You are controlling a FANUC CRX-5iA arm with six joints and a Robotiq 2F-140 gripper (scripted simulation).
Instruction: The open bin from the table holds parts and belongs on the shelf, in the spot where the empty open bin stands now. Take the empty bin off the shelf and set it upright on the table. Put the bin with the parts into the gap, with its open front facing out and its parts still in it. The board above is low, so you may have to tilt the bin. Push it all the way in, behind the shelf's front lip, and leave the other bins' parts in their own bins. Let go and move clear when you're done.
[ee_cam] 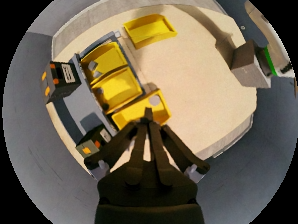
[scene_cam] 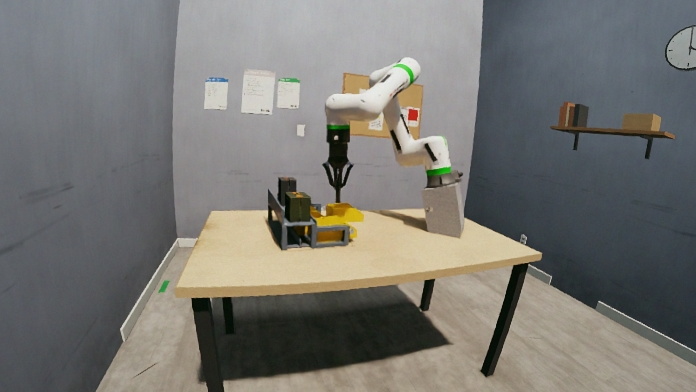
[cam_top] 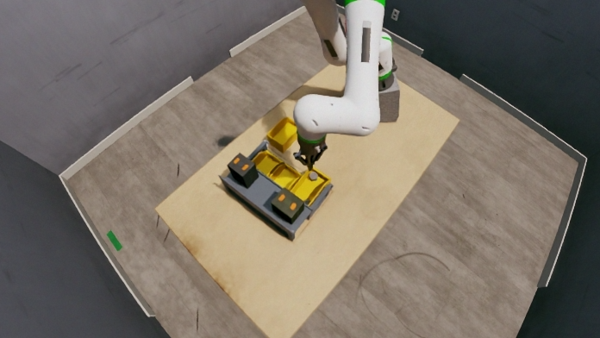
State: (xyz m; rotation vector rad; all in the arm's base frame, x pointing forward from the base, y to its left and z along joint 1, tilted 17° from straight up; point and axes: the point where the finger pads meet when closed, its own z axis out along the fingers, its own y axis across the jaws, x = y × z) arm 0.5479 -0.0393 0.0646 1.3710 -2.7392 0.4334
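Now: the grey round part 15 cm below my hand, 3 cm behind it and 1 cm to the left of it. From my hand the other things lie so: grey shelf 12 cm below, 10 cm ahead, 9 cm to the right.
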